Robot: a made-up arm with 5 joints.
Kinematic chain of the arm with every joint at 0, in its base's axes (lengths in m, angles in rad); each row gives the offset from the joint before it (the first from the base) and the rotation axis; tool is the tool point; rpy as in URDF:
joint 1: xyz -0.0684 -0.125 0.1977 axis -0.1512 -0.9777 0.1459
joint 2: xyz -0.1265 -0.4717 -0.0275 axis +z
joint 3: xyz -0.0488 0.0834 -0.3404 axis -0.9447 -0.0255 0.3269
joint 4: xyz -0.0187 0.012 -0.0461 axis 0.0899 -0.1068 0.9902
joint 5: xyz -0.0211 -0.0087 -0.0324 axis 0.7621 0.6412 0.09
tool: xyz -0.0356 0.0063 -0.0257 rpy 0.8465 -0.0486 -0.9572
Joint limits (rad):
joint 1: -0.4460..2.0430
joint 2: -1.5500..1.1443
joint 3: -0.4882..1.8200
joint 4: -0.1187..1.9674
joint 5: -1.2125..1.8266
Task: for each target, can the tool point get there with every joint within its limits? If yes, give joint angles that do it. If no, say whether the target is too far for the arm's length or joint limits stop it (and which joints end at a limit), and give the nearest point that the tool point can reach.
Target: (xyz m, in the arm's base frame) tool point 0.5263 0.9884 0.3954
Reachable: no: too far | nearest point 0.3390 -0.3820 0.4216 | short by 1.383 m
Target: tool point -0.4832 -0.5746 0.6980
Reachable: no: joint limits stop it (at a limit: joint 1, joint 3) | nearest point -0.4146 -0.5575 -0.0254 | short by 0.727 m
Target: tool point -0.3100 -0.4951 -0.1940
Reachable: yes | joints -0.2041 -1.1440 0.3935 1.1090 1.2241
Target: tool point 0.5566 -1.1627 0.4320
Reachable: no: too far | nearest point 0.4057 -0.7074 0.3417 | short by 0.488 m
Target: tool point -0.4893 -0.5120 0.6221
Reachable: no: joint limits stop it (at a limit: joint 1, joint 3) | nearest point -0.4148 -0.5472 -0.0256 | short by 0.653 m
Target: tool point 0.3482 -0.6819 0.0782
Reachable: yes | joints 1.4485 0.2694 0.7358 0.4998 -0.3553
